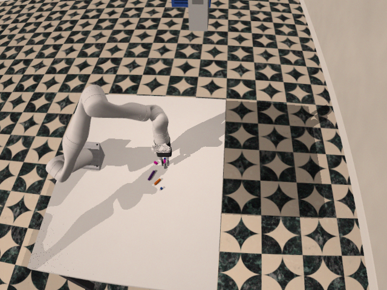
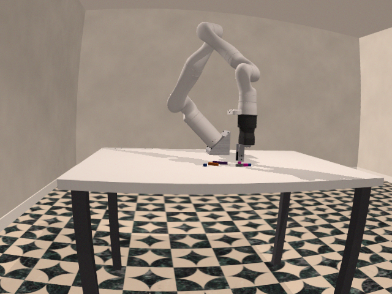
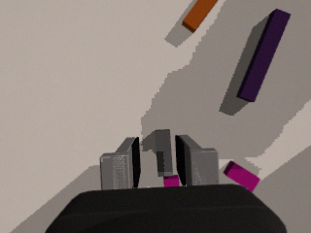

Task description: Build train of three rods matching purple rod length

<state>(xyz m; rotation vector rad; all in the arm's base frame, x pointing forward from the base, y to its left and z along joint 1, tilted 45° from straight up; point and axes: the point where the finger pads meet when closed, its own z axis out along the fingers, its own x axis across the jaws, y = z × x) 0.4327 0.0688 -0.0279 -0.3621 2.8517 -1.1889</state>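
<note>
Now: hand 3 cm above the grey rod. From my hand the other things lie so: purple rod 7 cm to the right, 6 cm behind, 3 cm below; then orange rod 10 cm to the right, 3 cm below, 2 cm behind.
</note>
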